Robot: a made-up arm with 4 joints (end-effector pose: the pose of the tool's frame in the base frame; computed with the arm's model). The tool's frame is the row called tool.
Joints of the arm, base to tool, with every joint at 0 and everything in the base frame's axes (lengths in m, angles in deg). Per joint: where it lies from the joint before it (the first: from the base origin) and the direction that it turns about. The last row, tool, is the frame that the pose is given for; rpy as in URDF.
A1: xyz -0.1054 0.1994 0.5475 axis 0 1 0
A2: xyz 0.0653 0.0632 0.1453 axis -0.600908 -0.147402 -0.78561
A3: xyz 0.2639 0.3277 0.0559 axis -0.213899 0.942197 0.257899
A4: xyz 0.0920 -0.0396 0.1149 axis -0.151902 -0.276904 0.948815
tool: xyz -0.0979 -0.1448 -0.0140 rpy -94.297 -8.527 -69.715
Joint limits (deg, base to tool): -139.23..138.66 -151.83..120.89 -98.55..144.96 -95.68..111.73
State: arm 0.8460 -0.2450 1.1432 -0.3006
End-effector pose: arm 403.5 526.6 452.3 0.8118 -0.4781 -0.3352 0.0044
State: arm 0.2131 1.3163 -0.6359 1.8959
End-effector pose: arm 441.3 266.5 901.8 -0.9169 -0.3151 -0.2410 0.0442
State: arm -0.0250 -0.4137 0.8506 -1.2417
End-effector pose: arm 156.2 634.1 983.8 -0.7153 0.6320 -0.2980 0.0150
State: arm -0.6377 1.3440 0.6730 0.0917
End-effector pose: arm 16.7 144.7 1082.0 -0.3619 0.5896 -0.7051 0.1557
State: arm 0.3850 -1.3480 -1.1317 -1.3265
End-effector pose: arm -24.0 399.2 1004.3 -0.0781 0.9248 0.1106 0.3555
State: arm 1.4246 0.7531 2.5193 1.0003
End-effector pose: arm -75.6 166.2 117.9 0.0374 -0.6591 -0.7187 0.2182
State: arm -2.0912 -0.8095 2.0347 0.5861
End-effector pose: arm -389.5 694.0 698.7 -0.9272 -0.1584 -0.3327 0.0667
